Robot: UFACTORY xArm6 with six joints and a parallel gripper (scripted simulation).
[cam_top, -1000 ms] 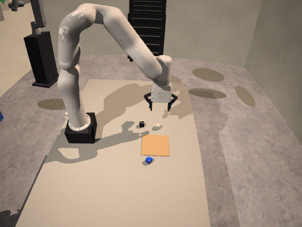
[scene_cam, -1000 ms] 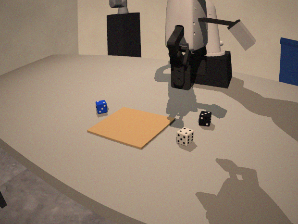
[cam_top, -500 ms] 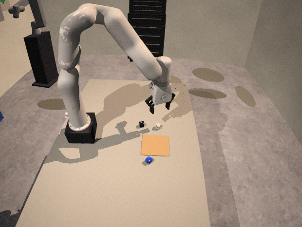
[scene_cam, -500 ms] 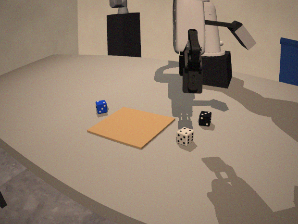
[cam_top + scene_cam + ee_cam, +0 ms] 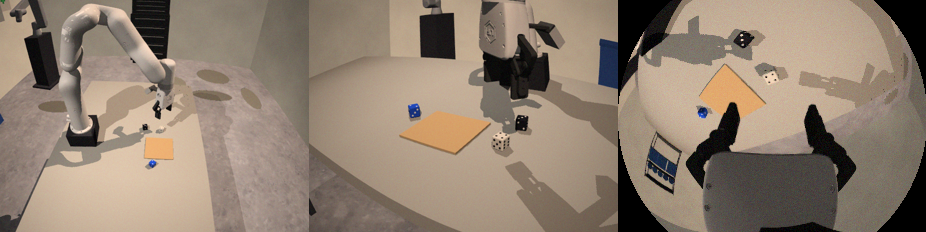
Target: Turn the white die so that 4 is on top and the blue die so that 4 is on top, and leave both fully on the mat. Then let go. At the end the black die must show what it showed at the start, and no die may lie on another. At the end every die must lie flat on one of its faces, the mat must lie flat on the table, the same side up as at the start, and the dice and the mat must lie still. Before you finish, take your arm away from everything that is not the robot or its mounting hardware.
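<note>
My hand is 110 mm above the white die and 10 mm to the left of it. Also, from my hand: blue die (250 mm to the right, 110 mm below); then orange mat (140 mm to the right, 120 mm below, 10 mm ahead); then black die (110 mm below, 90 mm behind, 10 mm to the right).
</note>
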